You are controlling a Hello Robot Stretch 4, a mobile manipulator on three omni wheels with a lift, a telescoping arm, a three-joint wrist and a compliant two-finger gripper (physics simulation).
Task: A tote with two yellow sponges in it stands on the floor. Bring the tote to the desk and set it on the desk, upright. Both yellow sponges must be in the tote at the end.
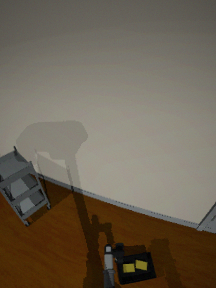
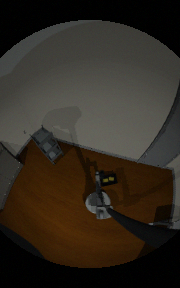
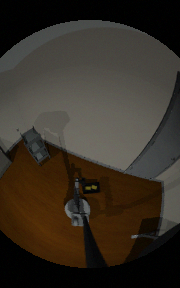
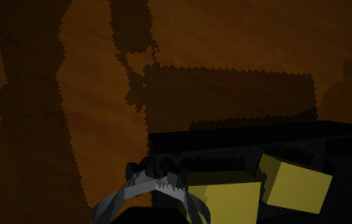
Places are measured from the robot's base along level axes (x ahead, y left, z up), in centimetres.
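Pixels of known places: gripper, fingertip midpoint: (image 4: 157,169).
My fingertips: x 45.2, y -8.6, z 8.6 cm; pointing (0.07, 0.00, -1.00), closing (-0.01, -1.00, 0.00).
Ahead of a thing's pixels: the offset from my fingertips to its top centre.
The black tote (image 1: 137,279) (image 4: 200,142) is upright, to the right of the arm. A gap of lit floor between it and part of its shadow suggests it is raised slightly; its underside is hidden. Two yellow sponges lie inside: one sponge @(dx -4.4, dy -8.6, dz -0.8 cm) (image 1: 129,268) (image 4: 225,202) nearer the gripper, the other sponge @(dx -2.6, dy -20.4, dz -2.0 cm) (image 1: 141,265) (image 4: 300,187) farther right. My gripper (image 4: 157,169) is shut on the tote's near side wall close to a corner, one fingertip outside and one inside. The desk cannot be made out clearly.
A grey three-shelf cart (image 1: 31,175) (image 2: 38,135) stands by the wall at the left. A grey door or panel (image 3: 159,135) is at the right. A pale bar (image 3: 145,236) shows at the lower right, beside a dark area. My round base (image 2: 98,202) is on the wooden floor.
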